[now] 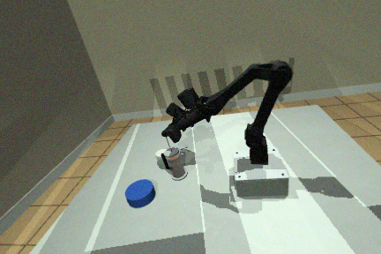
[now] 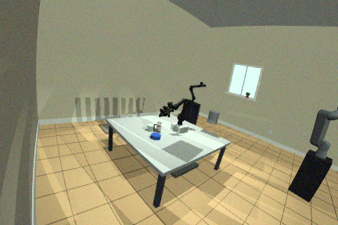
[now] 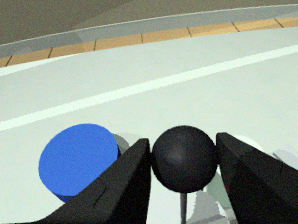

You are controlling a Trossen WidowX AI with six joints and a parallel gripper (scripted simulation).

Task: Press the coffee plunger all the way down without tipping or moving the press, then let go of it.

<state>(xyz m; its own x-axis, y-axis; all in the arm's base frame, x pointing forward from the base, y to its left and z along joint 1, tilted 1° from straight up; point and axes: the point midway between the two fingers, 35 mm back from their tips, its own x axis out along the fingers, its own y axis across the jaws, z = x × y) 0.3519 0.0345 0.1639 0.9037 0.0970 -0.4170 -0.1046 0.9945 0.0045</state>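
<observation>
Right now the coffee press is 1 cm to the right of my gripper tip and 12 cm below it.
</observation>
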